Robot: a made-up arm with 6 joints. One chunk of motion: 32 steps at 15 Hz.
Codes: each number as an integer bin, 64 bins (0 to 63) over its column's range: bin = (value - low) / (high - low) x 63, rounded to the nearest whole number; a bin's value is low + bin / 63 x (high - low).
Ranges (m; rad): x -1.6..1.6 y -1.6..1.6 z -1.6..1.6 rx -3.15..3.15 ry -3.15..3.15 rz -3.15..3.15
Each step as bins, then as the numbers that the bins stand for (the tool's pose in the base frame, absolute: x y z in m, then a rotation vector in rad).
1 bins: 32 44 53 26 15 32
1 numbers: 0.0254 0.6349 1.0921 -0.5500 -1.6500 0.0500
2 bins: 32 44 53 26 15 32
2 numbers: 0.0254 0.6349 1.0921 -0.5500 -1.6500 0.0500
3 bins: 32 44 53 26 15 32
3 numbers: 0.0254 0.6349 1.0921 -0.5500 -1.6500 0.0500
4 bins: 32 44 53 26 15 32
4 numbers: 0.0254 0.6349 1.0921 -0.5500 -1.6500 0.0500
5 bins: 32 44 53 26 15 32
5 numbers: 0.0254 0.6349 1.0921 -0.5500 -1.6500 0.0500
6 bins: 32 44 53 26 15 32
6 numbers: 0.0254 0.6349 1.0921 -0.5500 -1.6500 0.0500
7 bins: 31 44 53 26 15 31
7 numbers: -0.0254 0.6349 1.0921 -0.5500 -1.6500 -0.0500
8 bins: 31 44 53 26 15 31
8 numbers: -0.0254 0.6349 1.0921 -0.5500 -1.6500 -0.0500
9 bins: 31 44 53 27 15 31
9 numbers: -0.0254 0.6349 1.0921 -0.4500 -1.6500 -0.0500
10 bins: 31 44 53 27 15 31
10 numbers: -0.0254 0.6349 1.0921 -0.4500 -1.6500 -0.0500
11 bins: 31 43 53 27 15 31
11 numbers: -0.0254 0.5841 1.0921 -0.4500 -1.6500 -0.0500
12 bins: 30 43 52 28 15 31
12 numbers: -0.0762 0.5841 1.0413 -0.3500 -1.6500 -0.0500
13 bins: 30 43 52 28 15 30
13 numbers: -0.0762 0.5841 1.0413 -0.3500 -1.6500 -0.1500
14 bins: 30 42 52 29 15 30
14 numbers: -0.0762 0.5333 1.0413 -0.2500 -1.6500 -0.1500
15 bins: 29 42 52 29 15 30
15 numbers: -0.1270 0.5333 1.0413 -0.2500 -1.6500 -0.1500
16 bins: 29 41 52 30 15 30
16 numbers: -0.1270 0.4825 1.0413 -0.1500 -1.6500 -0.1500
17 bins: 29 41 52 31 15 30
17 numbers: -0.1270 0.4825 1.0413 -0.0500 -1.6500 -0.1500
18 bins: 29 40 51 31 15 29
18 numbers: -0.1270 0.4317 0.9905 -0.0500 -1.6500 -0.2500
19 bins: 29 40 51 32 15 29
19 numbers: -0.1270 0.4317 0.9905 0.0500 -1.6500 -0.2500
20 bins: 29 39 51 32 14 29
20 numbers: -0.1270 0.3810 0.9905 0.0500 -1.7500 -0.2500
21 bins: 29 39 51 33 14 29
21 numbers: -0.1270 0.3810 0.9905 0.1500 -1.7500 -0.2500
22 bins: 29 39 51 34 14 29
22 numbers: -0.1270 0.3810 0.9905 0.2500 -1.7500 -0.2500
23 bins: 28 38 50 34 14 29
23 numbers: -0.1778 0.3302 0.9397 0.2500 -1.7500 -0.2500
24 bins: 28 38 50 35 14 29
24 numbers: -0.1778 0.3302 0.9397 0.3500 -1.7500 -0.2500
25 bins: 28 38 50 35 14 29
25 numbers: -0.1778 0.3302 0.9397 0.3500 -1.7500 -0.2500
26 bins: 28 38 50 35 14 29
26 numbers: -0.1778 0.3302 0.9397 0.3500 -1.7500 -0.2500
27 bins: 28 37 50 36 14 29
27 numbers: -0.1778 0.2794 0.9397 0.4500 -1.7500 -0.2500
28 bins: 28 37 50 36 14 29
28 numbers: -0.1778 0.2794 0.9397 0.4500 -1.7500 -0.2500
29 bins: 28 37 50 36 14 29
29 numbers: -0.1778 0.2794 0.9397 0.4500 -1.7500 -0.2500
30 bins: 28 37 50 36 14 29
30 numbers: -0.1778 0.2794 0.9397 0.4500 -1.7500 -0.2500
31 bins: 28 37 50 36 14 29
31 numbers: -0.1778 0.2794 0.9397 0.4500 -1.7500 -0.2500
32 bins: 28 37 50 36 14 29
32 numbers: -0.1778 0.2794 0.9397 0.4500 -1.7500 -0.2500
